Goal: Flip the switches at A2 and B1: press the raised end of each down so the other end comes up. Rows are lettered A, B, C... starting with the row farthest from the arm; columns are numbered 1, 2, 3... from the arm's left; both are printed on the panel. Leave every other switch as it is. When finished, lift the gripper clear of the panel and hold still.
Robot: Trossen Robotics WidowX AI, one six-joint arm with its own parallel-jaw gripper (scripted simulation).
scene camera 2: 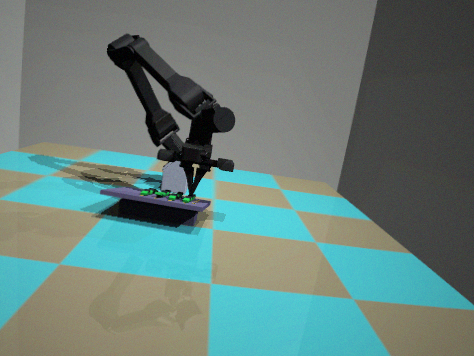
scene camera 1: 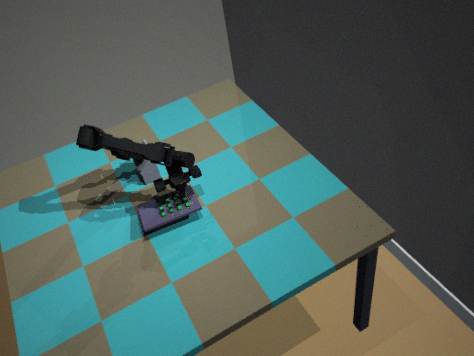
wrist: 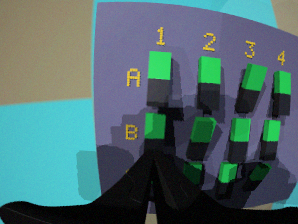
Labels:
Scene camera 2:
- my gripper
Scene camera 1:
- my gripper
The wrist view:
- my gripper
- A2 switch
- B1 switch

